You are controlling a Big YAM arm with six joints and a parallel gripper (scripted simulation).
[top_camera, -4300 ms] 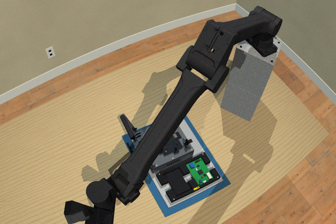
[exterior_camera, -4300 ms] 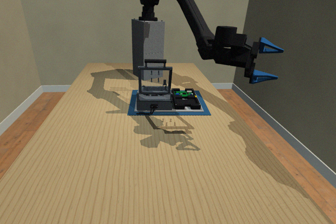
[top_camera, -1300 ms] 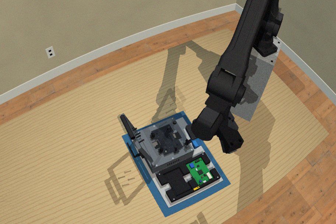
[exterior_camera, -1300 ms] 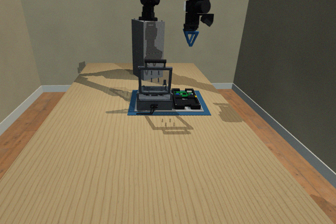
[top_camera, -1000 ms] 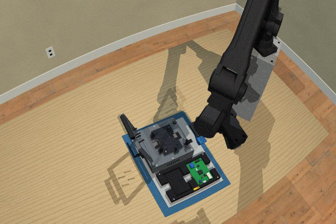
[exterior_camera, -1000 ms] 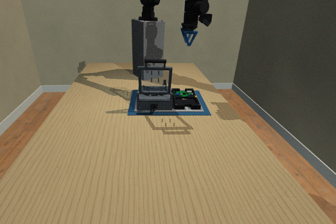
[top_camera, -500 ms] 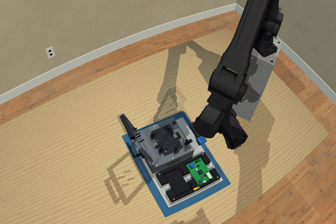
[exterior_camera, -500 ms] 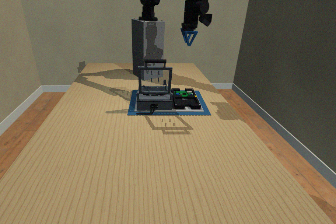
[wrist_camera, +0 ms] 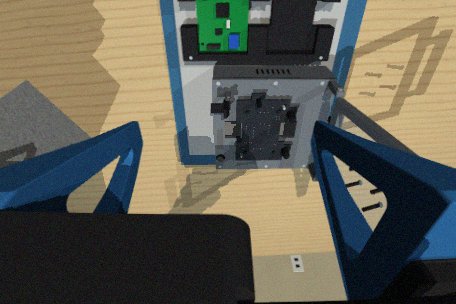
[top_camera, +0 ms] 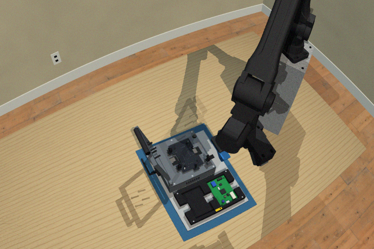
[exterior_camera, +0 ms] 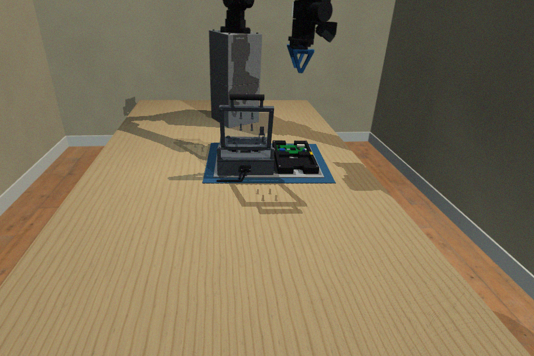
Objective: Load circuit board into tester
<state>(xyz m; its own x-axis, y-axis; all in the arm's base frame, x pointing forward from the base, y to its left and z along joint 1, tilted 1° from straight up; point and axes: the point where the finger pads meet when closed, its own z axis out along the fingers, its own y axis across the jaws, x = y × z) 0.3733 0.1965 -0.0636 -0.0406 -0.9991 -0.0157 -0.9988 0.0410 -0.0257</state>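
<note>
Right now the green circuit board is 29 cm below my hand. Round my hand: grey tester: 8 cm ahead, 14 cm to the right, 20 cm below; black latch hook: 1 cm behind, 11 cm to the right, 22 cm below; lid: 17 cm ahead, 18 cm to the right, 13 cm below.
</note>
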